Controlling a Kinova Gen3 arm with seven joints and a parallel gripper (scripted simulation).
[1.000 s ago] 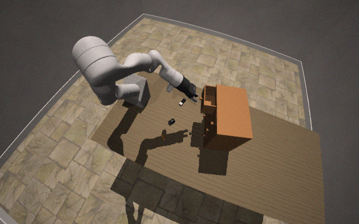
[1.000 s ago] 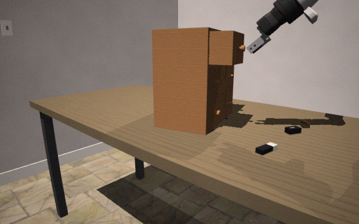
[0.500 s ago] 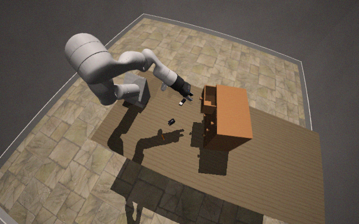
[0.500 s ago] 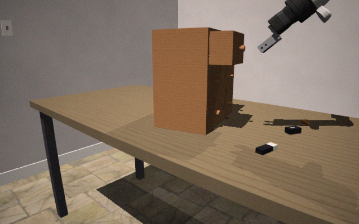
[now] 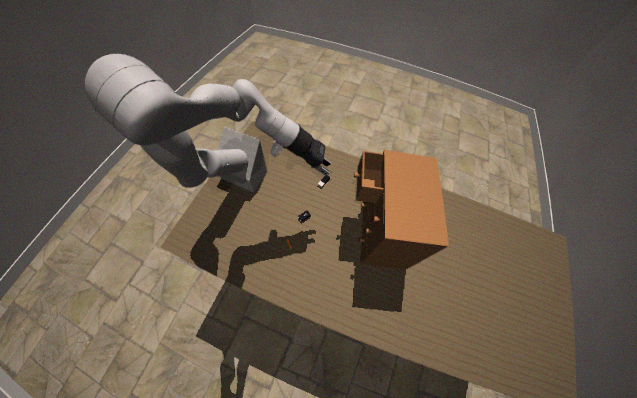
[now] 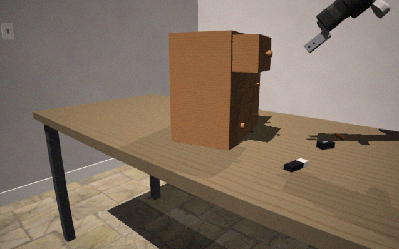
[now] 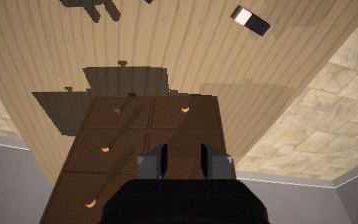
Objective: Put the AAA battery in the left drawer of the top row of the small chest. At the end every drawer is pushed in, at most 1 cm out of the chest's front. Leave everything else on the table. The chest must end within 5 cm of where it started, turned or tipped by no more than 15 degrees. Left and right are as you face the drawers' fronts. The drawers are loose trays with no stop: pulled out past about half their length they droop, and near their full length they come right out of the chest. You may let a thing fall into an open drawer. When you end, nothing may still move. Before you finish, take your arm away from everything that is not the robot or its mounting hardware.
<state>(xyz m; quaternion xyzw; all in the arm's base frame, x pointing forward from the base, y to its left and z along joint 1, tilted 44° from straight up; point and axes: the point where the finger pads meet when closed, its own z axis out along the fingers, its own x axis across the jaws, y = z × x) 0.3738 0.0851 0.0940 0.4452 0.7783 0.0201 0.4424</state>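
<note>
The AAA battery is 5 cm behind my hand, 21 cm to the right of it and 28 cm below it. Round my hand: black-and-white block (2 cm behind, 12 cm to the left, 28 cm below); small dark block (5 cm behind, 8 cm to the right, 28 cm below).
</note>
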